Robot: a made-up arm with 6 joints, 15 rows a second.
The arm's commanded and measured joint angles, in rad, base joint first. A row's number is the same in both.
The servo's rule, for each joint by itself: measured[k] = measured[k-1] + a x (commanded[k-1-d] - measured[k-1]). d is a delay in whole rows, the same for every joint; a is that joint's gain. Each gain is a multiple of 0.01, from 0.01 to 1. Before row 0 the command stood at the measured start. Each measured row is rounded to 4 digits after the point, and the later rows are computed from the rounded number. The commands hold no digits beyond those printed.
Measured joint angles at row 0:
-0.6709, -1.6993, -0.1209, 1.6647, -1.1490, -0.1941
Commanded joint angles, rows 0 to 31:
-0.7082, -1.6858, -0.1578, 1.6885, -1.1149, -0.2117
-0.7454, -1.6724, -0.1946, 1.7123, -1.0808, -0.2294
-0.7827, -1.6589, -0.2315, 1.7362, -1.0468, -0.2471
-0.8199, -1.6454, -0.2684, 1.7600, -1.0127, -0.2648
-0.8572, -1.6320, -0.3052, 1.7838, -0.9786, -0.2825
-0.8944, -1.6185, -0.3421, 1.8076, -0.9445, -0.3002
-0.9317, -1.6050, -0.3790, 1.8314, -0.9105, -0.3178
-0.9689, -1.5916, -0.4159, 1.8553, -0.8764, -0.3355
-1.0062, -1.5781, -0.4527, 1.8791, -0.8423, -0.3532
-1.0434, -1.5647, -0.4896, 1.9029, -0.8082, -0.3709
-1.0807, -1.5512, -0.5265, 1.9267, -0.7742, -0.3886
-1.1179, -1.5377, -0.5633, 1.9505, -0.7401, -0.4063
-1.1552, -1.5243, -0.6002, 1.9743, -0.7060, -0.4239
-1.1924, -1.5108, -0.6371, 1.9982, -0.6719, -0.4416
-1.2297, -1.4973, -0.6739, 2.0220, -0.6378, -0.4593
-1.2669, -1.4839, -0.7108, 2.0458, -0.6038, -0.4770
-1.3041, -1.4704, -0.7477, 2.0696, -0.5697, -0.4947
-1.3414, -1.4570, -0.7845, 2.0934, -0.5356, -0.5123
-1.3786, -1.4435, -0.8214, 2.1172, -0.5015, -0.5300
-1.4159, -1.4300, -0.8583, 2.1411, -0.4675, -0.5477
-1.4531, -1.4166, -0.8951, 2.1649, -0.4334, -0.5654
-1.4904, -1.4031, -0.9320, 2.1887, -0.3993, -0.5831
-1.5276, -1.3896, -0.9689, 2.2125, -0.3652, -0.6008
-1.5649, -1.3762, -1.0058, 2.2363, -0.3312, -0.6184
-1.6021, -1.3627, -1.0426, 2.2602, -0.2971, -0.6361
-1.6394, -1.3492, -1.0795, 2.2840, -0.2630, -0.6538
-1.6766, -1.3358, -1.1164, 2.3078, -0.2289, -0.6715
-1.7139, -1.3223, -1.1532, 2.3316, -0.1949, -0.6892
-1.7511, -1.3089, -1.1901, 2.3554, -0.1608, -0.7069
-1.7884, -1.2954, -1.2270, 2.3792, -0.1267, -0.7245
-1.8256, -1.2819, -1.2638, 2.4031, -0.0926, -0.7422
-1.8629, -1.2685, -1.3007, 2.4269, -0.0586, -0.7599
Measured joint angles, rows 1 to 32:
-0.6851, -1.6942, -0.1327, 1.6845, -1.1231, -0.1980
-0.7080, -1.6859, -0.1525, 1.7076, -1.0910, -0.2049
-0.7364, -1.6756, -0.1778, 1.7313, -1.0574, -0.2142
-0.7681, -1.6641, -0.2068, 1.7551, -1.0234, -0.2253
-0.8020, -1.6519, -0.2383, 1.7789, -0.9894, -0.2379
-0.8371, -1.6392, -0.2715, 1.8027, -0.9553, -0.2516
-0.8730, -1.6262, -0.3059, 1.8265, -0.9213, -0.2662
-0.9094, -1.6131, -0.3411, 1.8504, -0.8872, -0.2814
-0.9462, -1.5998, -0.3768, 1.8742, -0.8531, -0.2972
-0.9831, -1.5865, -0.4129, 1.8980, -0.8190, -0.3134
-1.0202, -1.5731, -0.4493, 1.9218, -0.7850, -0.3299
-1.0573, -1.5596, -0.4858, 1.9456, -0.7509, -0.3467
-1.0945, -1.5462, -0.5224, 1.9694, -0.7168, -0.3637
-1.1317, -1.5327, -0.5591, 1.9933, -0.6827, -0.3808
-1.1689, -1.5192, -0.5958, 2.0171, -0.6486, -0.3981
-1.2061, -1.5058, -0.6326, 2.0409, -0.6146, -0.4155
-1.2433, -1.4923, -0.6694, 2.0647, -0.5805, -0.4329
-1.2806, -1.4789, -0.7062, 2.0885, -0.5464, -0.4504
-1.3178, -1.4654, -0.7431, 2.1123, -0.5123, -0.4679
-1.3551, -1.4519, -0.7800, 2.1362, -0.4783, -0.4855
-1.3923, -1.4385, -0.8168, 2.1600, -0.4442, -0.5031
-1.4296, -1.4250, -0.8537, 2.1838, -0.4101, -0.5207
-1.4668, -1.4115, -0.8906, 2.2076, -0.3760, -0.5383
-1.5041, -1.3981, -0.9275, 2.2314, -0.3420, -0.5559
-1.5413, -1.3846, -0.9643, 2.2553, -0.3079, -0.5735
-1.5786, -1.3711, -1.0012, 2.2791, -0.2738, -0.5912
-1.6158, -1.3577, -1.0381, 2.3029, -0.2397, -0.6089
-1.6531, -1.3442, -1.0749, 2.3267, -0.2057, -0.6266
-1.6903, -1.3308, -1.1118, 2.3505, -0.1716, -0.6443
-1.7276, -1.3173, -1.1487, 2.3743, -0.1375, -0.6619
-1.7648, -1.3038, -1.1855, 2.3982, -0.1034, -0.6796
-1.8021, -1.2904, -1.2224, 2.4220, -0.0694, -0.6973
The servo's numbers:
d 0
a 0.38 0.38 0.32 0.83 0.76 0.22

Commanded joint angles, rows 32 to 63:
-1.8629, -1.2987, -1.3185, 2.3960, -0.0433, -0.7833
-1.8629, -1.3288, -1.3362, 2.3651, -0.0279, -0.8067
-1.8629, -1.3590, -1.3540, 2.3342, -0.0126, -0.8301
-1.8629, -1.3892, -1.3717, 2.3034, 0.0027, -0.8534
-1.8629, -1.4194, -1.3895, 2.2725, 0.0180, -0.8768
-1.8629, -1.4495, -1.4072, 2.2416, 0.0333, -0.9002
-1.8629, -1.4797, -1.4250, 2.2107, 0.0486, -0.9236
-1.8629, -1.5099, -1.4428, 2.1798, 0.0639, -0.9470
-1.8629, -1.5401, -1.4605, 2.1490, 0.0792, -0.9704
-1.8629, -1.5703, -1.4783, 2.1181, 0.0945, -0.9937
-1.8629, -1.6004, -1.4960, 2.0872, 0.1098, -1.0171
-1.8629, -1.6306, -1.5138, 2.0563, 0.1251, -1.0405
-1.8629, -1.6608, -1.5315, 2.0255, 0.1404, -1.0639
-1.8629, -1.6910, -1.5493, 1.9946, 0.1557, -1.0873
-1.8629, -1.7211, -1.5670, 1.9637, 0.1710, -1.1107
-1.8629, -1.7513, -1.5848, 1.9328, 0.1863, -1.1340
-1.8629, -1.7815, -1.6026, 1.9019, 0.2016, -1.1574
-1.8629, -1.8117, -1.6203, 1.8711, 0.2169, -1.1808
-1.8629, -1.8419, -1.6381, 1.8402, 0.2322, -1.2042
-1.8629, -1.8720, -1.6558, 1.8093, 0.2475, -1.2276
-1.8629, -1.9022, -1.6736, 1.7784, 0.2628, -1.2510
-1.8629, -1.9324, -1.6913, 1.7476, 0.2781, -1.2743
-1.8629, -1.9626, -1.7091, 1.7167, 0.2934, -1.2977
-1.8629, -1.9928, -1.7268, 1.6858, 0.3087, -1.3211
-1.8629, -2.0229, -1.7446, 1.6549, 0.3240, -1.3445
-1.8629, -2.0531, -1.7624, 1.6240, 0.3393, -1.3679
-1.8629, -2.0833, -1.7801, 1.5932, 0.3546, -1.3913
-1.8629, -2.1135, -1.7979, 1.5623, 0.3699, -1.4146
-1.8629, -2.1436, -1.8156, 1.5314, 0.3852, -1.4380
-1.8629, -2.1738, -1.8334, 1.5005, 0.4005, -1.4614
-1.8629, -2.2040, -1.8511, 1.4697, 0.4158, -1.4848
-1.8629, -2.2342, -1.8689, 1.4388, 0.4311, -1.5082
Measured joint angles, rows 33 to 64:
-1.8252, -1.2936, -1.2532, 2.4004, -0.0496, -0.7162
-1.8395, -1.3070, -1.2798, 2.3711, -0.0331, -0.7361
-1.8484, -1.3268, -1.3035, 2.3405, -0.0175, -0.7568
-1.8539, -1.3505, -1.3253, 2.3097, -0.0021, -0.7781
-1.8573, -1.3767, -1.3458, 2.2788, 0.0132, -0.7998
-1.8594, -1.4044, -1.3654, 2.2479, 0.0285, -0.8219
-1.8607, -1.4330, -1.3845, 2.2170, 0.0438, -0.8443
-1.8615, -1.4622, -1.4032, 2.1861, 0.0591, -0.8669
-1.8620, -1.4918, -1.4215, 2.1553, 0.0744, -0.8897
-1.8623, -1.5216, -1.4397, 2.1244, 0.0897, -0.9126
-1.8625, -1.5515, -1.4577, 2.0935, 0.1050, -0.9356
-1.8627, -1.5816, -1.4757, 2.0626, 0.1203, -0.9587
-1.8628, -1.6117, -1.4936, 2.0318, 0.1356, -0.9818
-1.8628, -1.6418, -1.5114, 2.0009, 0.1509, -1.0050
-1.8628, -1.6719, -1.5292, 1.9700, 0.1662, -1.0283
-1.8628, -1.7021, -1.5470, 1.9391, 0.1815, -1.0516
-1.8628, -1.7323, -1.5648, 1.9082, 0.1968, -1.0749
-1.8628, -1.7625, -1.5826, 1.8774, 0.2121, -1.0982
-1.8628, -1.7927, -1.6004, 1.8465, 0.2274, -1.1215
-1.8628, -1.8228, -1.6181, 1.8156, 0.2427, -1.1448
-1.8628, -1.8530, -1.6359, 1.7847, 0.2580, -1.1682
-1.8628, -1.8832, -1.6536, 1.7539, 0.2733, -1.1915
-1.8628, -1.9134, -1.6714, 1.7230, 0.2886, -1.2149
-1.8628, -1.9436, -1.6891, 1.6921, 0.3039, -1.2383
-1.8628, -1.9737, -1.7069, 1.6612, 0.3192, -1.2617
-1.8628, -2.0039, -1.7247, 1.6303, 0.3345, -1.2851
-1.8628, -2.0341, -1.7424, 1.5995, 0.3498, -1.3085
-1.8628, -2.0643, -1.7602, 1.5686, 0.3651, -1.3318
-1.8628, -2.0944, -1.7779, 1.5377, 0.3804, -1.3552
-1.8628, -2.1246, -1.7957, 1.5068, 0.3957, -1.3786
-1.8628, -2.1548, -1.8134, 1.4760, 0.4110, -1.4020
-1.8628, -2.1850, -1.8312, 1.4451, 0.4263, -1.4254

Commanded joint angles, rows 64 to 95:
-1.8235, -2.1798, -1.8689, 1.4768, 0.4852, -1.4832
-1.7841, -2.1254, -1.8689, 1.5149, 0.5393, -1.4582
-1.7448, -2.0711, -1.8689, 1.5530, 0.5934, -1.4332
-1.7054, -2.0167, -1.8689, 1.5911, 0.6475, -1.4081
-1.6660, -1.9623, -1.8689, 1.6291, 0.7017, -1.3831
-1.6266, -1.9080, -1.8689, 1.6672, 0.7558, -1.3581
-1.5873, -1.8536, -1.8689, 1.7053, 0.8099, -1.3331
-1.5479, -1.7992, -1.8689, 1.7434, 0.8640, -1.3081
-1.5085, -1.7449, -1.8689, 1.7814, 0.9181, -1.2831
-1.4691, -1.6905, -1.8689, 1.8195, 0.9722, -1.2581
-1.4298, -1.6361, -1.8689, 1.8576, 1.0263, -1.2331
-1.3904, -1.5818, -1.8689, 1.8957, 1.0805, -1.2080
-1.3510, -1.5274, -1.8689, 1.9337, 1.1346, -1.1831
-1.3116, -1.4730, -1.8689, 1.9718, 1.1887, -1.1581
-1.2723, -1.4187, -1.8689, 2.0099, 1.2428, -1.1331
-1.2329, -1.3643, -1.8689, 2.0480, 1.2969, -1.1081
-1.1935, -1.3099, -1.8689, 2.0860, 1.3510, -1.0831
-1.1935, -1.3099, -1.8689, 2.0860, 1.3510, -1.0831
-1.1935, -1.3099, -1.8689, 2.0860, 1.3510, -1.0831
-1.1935, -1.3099, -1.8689, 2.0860, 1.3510, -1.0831
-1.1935, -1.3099, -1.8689, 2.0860, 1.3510, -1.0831
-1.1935, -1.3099, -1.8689, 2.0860, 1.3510, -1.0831
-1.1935, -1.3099, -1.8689, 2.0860, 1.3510, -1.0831
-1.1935, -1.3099, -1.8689, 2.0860, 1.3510, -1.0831
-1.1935, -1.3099, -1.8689, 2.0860, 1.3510, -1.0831
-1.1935, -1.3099, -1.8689, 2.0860, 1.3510, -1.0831
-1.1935, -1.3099, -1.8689, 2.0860, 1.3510, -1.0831
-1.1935, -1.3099, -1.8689, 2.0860, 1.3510, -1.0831
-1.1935, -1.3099, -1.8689, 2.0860, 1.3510, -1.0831
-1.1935, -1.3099, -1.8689, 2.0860, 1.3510, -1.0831
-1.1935, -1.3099, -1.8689, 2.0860, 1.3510, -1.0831
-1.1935, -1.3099, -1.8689, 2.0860, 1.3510, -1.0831
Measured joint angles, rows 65 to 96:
-1.8479, -2.1830, -1.8433, 1.4714, 0.4711, -1.4381
-1.8237, -2.1611, -1.8515, 1.5075, 0.5229, -1.4425
-1.7937, -2.1269, -1.8571, 1.5453, 0.5765, -1.4405
-1.7601, -2.0850, -1.8609, 1.5833, 0.6305, -1.4334
-1.7243, -2.0384, -1.8635, 1.6213, 0.6846, -1.4223
-1.6872, -1.9888, -1.8652, 1.6594, 0.7387, -1.4082
-1.6492, -1.9374, -1.8664, 1.6975, 0.7928, -1.3917
-1.6107, -1.8849, -1.8672, 1.7356, 0.8469, -1.3733
-1.5719, -1.8317, -1.8677, 1.7736, 0.9010, -1.3535
-1.5328, -1.7780, -1.8681, 1.8117, 0.9551, -1.3325
-1.4937, -1.7241, -1.8684, 1.8498, 1.0092, -1.3106
-1.4544, -1.6700, -1.8686, 1.8879, 1.0634, -1.2880
-1.4151, -1.6158, -1.8687, 1.9259, 1.1175, -1.2649
-1.3758, -1.5615, -1.8688, 1.9640, 1.1716, -1.2414
-1.3365, -1.5072, -1.8688, 2.0021, 1.2257, -1.2176
-1.2971, -1.4529, -1.8688, 2.0402, 1.2798, -1.1935
-1.2577, -1.3986, -1.8688, 2.0782, 1.3339, -1.1692
-1.2333, -1.3649, -1.8688, 2.0847, 1.3469, -1.1503
-1.2182, -1.3440, -1.8688, 2.0858, 1.3500, -1.1355
-1.2088, -1.3310, -1.8688, 2.0860, 1.3508, -1.1240
-1.2030, -1.3230, -1.8688, 2.0860, 1.3510, -1.1150
-1.1994, -1.3180, -1.8688, 2.0860, 1.3510, -1.1080
-1.1972, -1.3149, -1.8688, 2.0860, 1.3510, -1.1025
-1.1958, -1.3130, -1.8688, 2.0860, 1.3510, -1.0982
-1.1949, -1.3118, -1.8688, 2.0860, 1.3510, -1.0949
-1.1944, -1.3111, -1.8688, 2.0860, 1.3510, -1.0923
-1.1941, -1.3106, -1.8688, 2.0860, 1.3510, -1.0903
-1.1939, -1.3103, -1.8688, 2.0860, 1.3510, -1.0887
-1.1937, -1.3101, -1.8688, 2.0860, 1.3510, -1.0875
-1.1936, -1.3100, -1.8688, 2.0860, 1.3510, -1.0865
-1.1936, -1.3100, -1.8688, 2.0860, 1.3510, -1.0858
-1.1936, -1.3100, -1.8688, 2.0860, 1.3510, -1.0852

